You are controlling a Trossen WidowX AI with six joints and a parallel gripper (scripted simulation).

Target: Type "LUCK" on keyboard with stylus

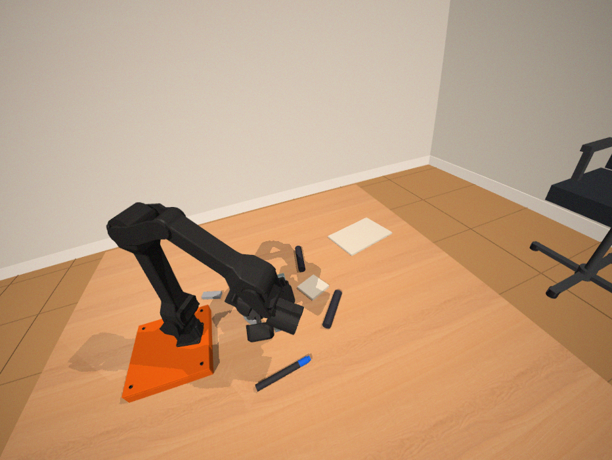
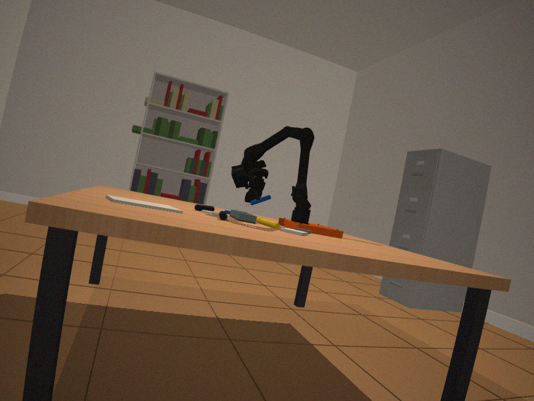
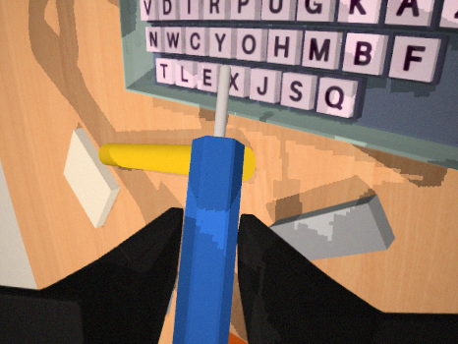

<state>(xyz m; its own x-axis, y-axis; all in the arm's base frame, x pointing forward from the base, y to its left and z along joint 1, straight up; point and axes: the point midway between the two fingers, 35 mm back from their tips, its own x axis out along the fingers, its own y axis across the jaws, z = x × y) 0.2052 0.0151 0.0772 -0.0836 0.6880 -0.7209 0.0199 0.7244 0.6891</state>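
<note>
Now: the blue stylus 1 cm ahead of my gripper tip and 1 cm below it. Also, from my gripper tip: yellow highlighter (4 cm behind, 11 cm to the left, 7 cm below); then cream pad (16 cm ahead, 7 cm to the left, 8 cm below); then U key (7 cm ahead, 3 cm to the left, 7 cm below).
</note>
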